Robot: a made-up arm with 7 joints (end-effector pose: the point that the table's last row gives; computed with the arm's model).
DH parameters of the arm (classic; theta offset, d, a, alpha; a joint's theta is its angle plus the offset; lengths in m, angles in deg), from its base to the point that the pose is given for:
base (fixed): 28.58 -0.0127 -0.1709 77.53
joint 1: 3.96 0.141 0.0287 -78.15
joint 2: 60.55 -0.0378 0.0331 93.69
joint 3: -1.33 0.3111 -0.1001 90
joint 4: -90 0.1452 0.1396 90
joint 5: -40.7 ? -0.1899 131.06
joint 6: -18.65 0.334 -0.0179 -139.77
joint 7: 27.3 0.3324 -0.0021 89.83
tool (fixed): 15.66 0.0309 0 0
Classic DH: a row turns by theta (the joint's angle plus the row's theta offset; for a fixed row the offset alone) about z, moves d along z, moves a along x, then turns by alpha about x.
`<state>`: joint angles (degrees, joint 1 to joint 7).
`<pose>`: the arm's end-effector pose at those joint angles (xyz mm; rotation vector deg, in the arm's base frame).
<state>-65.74 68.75 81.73 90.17 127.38 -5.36 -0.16</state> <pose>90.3 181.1 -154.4 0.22 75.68 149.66</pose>
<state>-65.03 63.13 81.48 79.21 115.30 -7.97 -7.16</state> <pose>110.0 95.1 -145.7 12.73 58.91 137.31</pose>
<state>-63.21 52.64 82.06 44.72 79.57 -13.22 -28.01</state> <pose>64.4 -108.5 -156.3 44.37 -5.14 112.57</pose>
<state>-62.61 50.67 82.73 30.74 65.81 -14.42 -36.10</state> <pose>33.8 -149.6 -189.3 57.40 -32.23 105.28</pose>
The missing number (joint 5, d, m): -0.1594
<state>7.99 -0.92 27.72 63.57 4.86 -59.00 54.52</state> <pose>373.1 -45.3 33.9 -30.26 74.58 74.37</pose>
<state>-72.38 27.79 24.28 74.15 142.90 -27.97 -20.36</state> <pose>-125.4 55.7 -379.9 97.53 -99.67 -110.10</pose>
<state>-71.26 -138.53 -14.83 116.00 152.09 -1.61 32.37</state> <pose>-394.1 -571.7 346.4 -95.00 -69.88 65.65</pose>
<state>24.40 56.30 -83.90 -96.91 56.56 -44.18 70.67</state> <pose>-56.8 -87.4 330.4 74.93 34.56 -10.28</pose>
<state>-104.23 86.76 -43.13 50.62 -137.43 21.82 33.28</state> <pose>-526.3 -317.4 -102.6 153.15 51.18 -0.02</pose>
